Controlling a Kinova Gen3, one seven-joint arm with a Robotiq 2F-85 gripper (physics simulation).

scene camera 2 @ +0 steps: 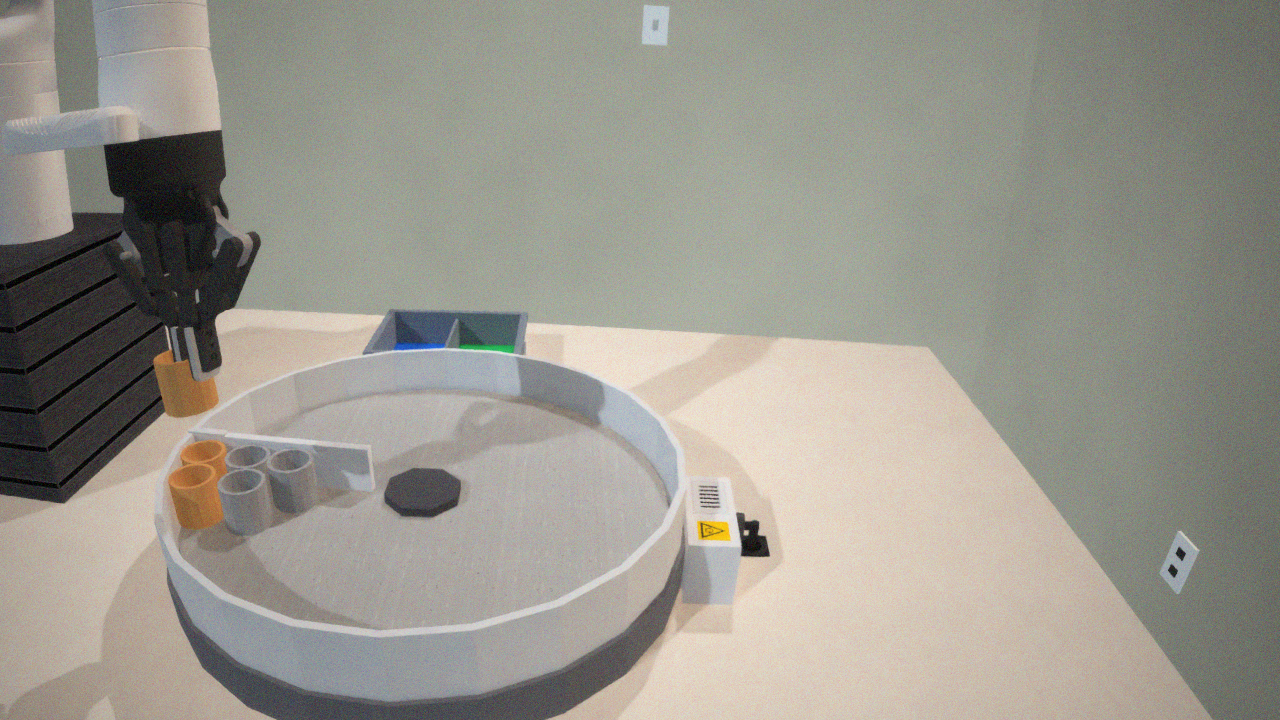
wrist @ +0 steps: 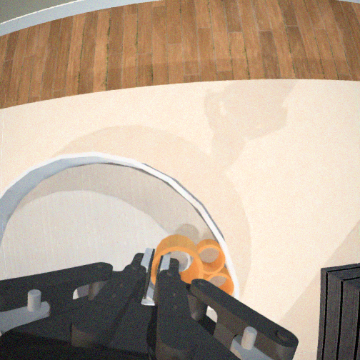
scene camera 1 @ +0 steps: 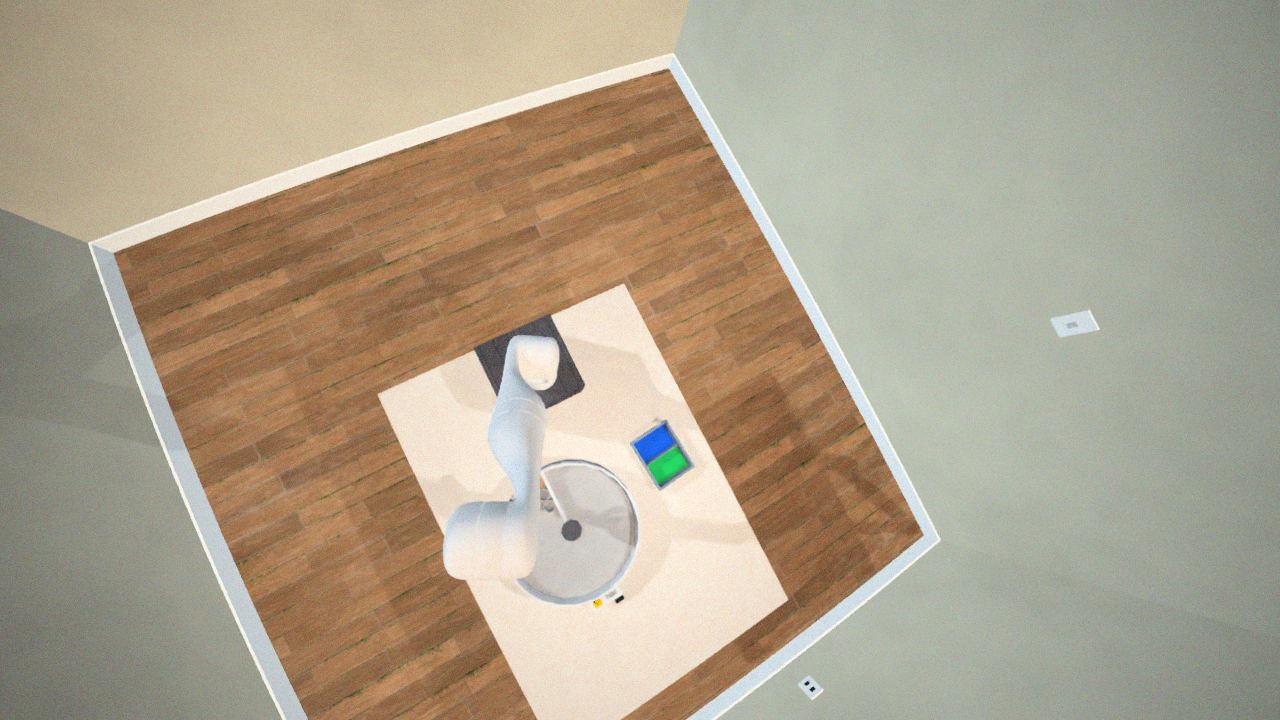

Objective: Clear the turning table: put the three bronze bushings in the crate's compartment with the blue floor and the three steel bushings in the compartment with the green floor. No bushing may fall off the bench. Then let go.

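Pixels of known places: gripper, fingertip midpoint: (scene camera 2: 201,377); arm's base, origin of the base link: (scene camera 2: 29,233).
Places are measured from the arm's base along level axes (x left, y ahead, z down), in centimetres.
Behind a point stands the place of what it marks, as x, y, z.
My gripper (scene camera 2: 191,356) {-18.8, 35.5, 3.8} (wrist: 156,260) is shut on the wall of a bronze bushing (scene camera 2: 186,394) {-20.1, 35.1, 4.5} (wrist: 175,241), holding it upright in the air above the rim of the turning table (scene camera 1: 586,573) {-9.0, 61.3, 17.8} (scene camera 2: 537,537) {-11.8, 57.6, 17.8} (wrist: 75,220). Two bronze bushings, one in front (scene camera 2: 195,501) {-17.6, 31.5, 15.3} and one behind (scene camera 2: 204,458) {-11.2, 28.0, 15.6}, stand on the table near its rim. Three steel bushings (scene camera 2: 246,505) {-17.1, 36.0, 15.1} (scene camera 2: 292,483) {-13.3, 38.1, 15.1} (scene camera 2: 247,458) {-10.8, 32.3, 15.2} stand beside them. The crate (scene camera 1: 677,478) {29.4, 46.5, 18.1} (scene camera 2: 458,314) {34.3, 36.5, 18.4} shows its blue floor (scene camera 1: 653,442) {27.2, 32.9, 22.5} (scene camera 2: 420,346) {32.1, 31.7, 22.5} and green floor (scene camera 1: 668,465) {29.0, 42.2, 22.5} (scene camera 2: 487,349) {33.2, 40.8, 22.5}. The arm hides the gripper in scene camera 1's view.
A white divider (scene camera 2: 340,461) {-9.4, 40.5, 14.9} stands behind the bushings on the turning table, near the dark hub (scene camera 1: 571,530) {-8.4, 47.1, 17.0} (scene camera 2: 422,492) {-9.0, 47.4, 17.0}. A raised wall rings the turning table. A white box with a yellow label (scene camera 2: 711,546) {-11.1, 70.6, 17.4} stands against it. The black robot pedestal (scene camera 1: 568,380) {6.7, 4.5, 0.2} (scene camera 2: 80,376) {-5.3, 9.1, 12.7} (wrist: 342,310) is nearby.
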